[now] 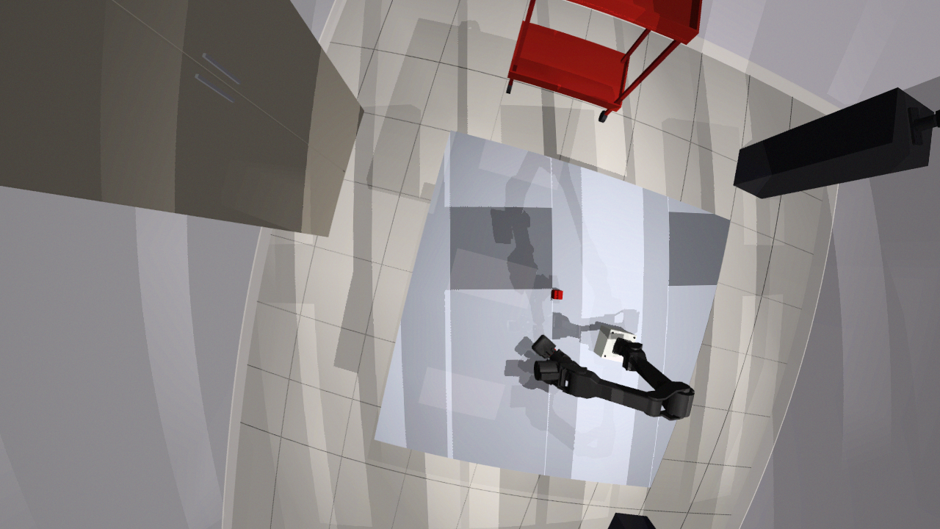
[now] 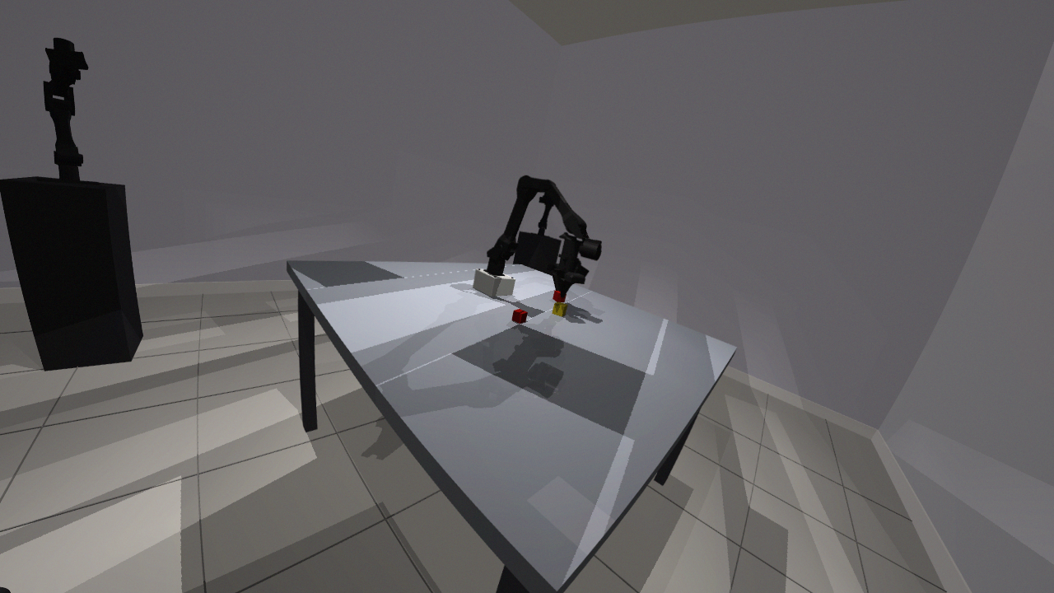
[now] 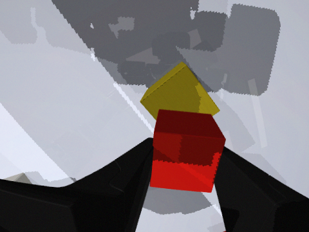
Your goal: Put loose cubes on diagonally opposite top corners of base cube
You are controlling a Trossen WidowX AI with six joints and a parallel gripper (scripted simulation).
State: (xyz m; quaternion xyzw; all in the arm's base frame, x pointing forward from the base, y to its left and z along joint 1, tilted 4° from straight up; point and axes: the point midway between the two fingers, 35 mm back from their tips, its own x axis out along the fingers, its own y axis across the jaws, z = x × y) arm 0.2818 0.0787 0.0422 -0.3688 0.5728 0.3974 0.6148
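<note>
The yellow cube is 5 cm below my gripper tip and 1 cm to the left of it.
</note>
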